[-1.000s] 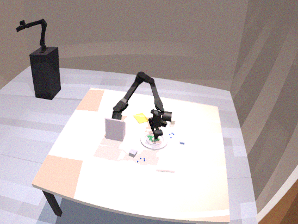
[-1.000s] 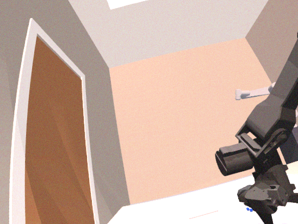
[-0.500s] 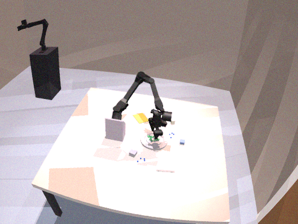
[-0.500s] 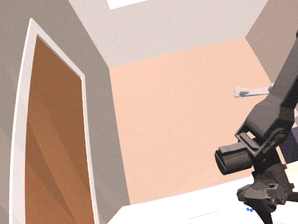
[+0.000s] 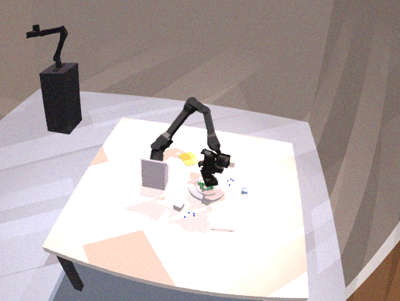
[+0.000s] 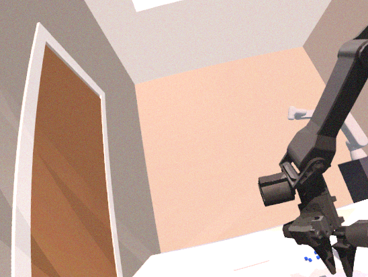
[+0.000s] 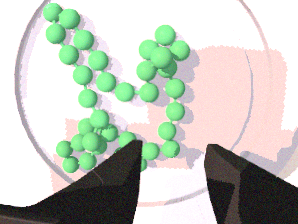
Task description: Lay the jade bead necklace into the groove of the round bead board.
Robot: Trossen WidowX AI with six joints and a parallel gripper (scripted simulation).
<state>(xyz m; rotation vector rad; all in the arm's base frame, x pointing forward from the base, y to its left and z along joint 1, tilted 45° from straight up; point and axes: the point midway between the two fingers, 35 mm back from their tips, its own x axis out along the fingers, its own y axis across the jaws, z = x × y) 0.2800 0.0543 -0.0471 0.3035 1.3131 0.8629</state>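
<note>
Right now my gripper tip is 30 mm above the round white bead board, 20 mm to the right of it and 10 mm short of it. Also, from my gripper tip: thin rod (270 mm to the right, 120 mm ahead, 40 mm below); blue block (220 mm ahead, 40 mm to the left, 40 mm below); cream block (260 mm to the left, 130 mm ahead, 30 mm below).
</note>
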